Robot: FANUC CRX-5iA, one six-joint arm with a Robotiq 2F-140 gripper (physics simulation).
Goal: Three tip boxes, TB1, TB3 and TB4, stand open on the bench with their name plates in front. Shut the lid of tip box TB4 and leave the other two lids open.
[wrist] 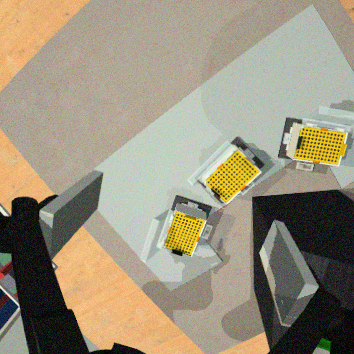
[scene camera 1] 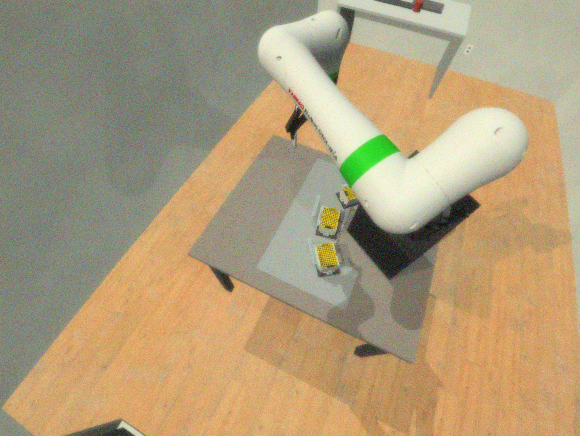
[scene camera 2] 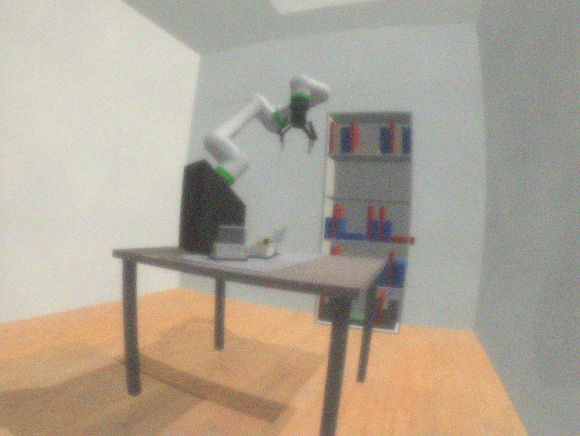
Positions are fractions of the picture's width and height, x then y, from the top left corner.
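A pale mat (scene camera 1: 0.50,0.59) is visible; scene camera 2 also shows the mat (scene camera 2: 0.49,0.60), and the wrist view shows the mat (wrist: 0.83,0.20). Present too: a clear lid (wrist: 0.44,0.67), a clear lid (wrist: 0.63,0.43) and my gripper (wrist: 0.52,0.60).
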